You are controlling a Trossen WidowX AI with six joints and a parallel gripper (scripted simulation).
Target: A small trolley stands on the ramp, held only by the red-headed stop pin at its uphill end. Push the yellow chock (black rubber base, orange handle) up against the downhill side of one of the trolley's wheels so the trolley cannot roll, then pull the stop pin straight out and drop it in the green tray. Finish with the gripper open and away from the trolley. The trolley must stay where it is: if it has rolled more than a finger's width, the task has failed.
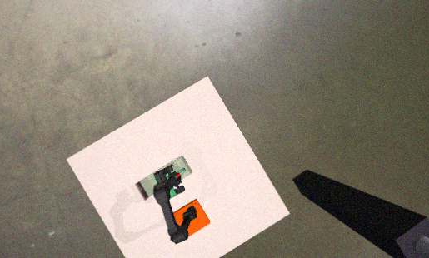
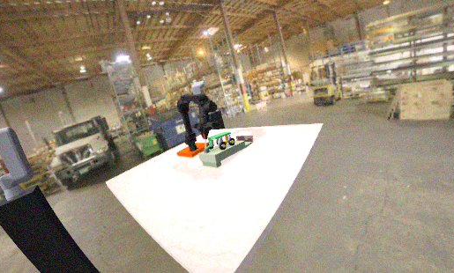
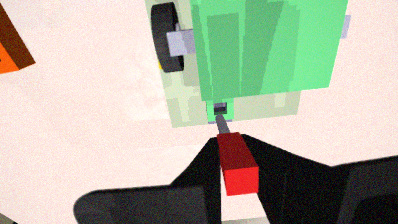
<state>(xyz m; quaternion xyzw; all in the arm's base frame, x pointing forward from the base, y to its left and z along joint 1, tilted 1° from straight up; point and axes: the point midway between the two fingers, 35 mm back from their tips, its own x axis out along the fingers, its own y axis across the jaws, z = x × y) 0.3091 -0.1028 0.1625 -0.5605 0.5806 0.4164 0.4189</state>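
The green tray is 110 mm behind my gripper tip, 210 mm to the left of it and 170 mm below it. From my gripper tip the other things lie so: yellow chock (20 mm behind, 200 mm to the left, 80 mm below); then trolley (20 mm ahead, 100 mm to the left, 50 mm below); then red-headed stop pin (right at my gripper tip).
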